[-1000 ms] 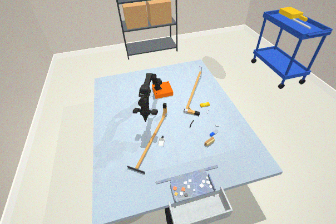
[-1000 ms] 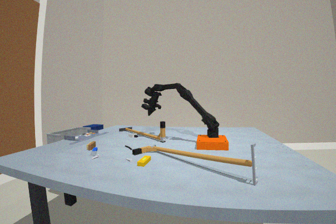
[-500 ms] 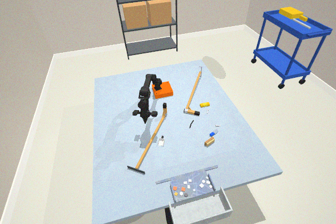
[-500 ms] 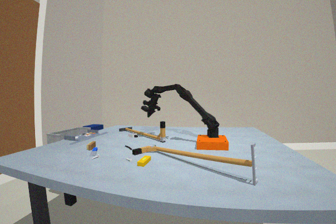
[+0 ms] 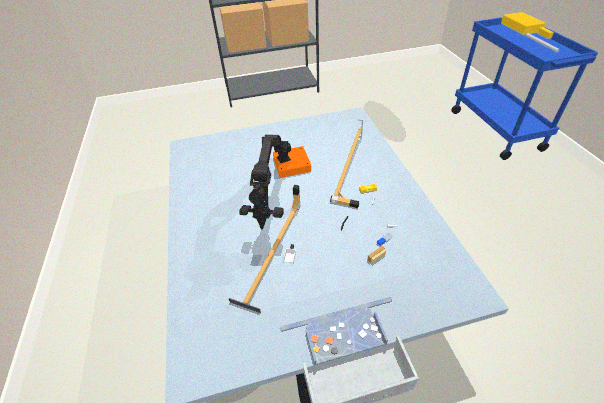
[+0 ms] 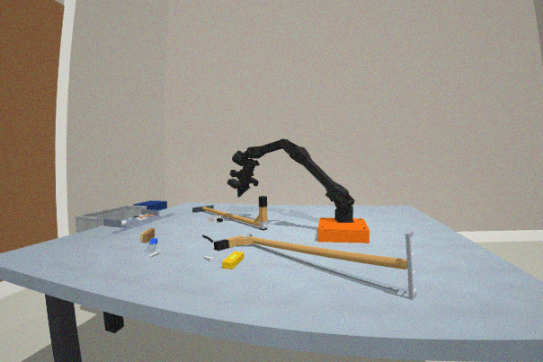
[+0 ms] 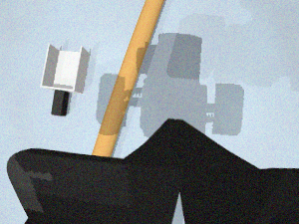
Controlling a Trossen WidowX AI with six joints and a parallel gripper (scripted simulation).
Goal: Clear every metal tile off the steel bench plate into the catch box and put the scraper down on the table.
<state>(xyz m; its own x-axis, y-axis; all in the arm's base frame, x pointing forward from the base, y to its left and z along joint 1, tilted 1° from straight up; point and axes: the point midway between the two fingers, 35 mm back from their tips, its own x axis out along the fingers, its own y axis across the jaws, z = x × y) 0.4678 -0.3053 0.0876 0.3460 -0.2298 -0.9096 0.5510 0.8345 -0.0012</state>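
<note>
My gripper tip is now 5 cm short of the scraper, 3 cm to the right of it and 5 cm above it. From my gripper tip the other things lie so: white-and-black piece (10 cm ahead, 9 cm to the left, 11 cm below); wooden block (30 cm ahead, 42 cm to the left, 10 cm below); black curved strip (6 cm ahead, 39 cm to the left, 11 cm below).
</note>
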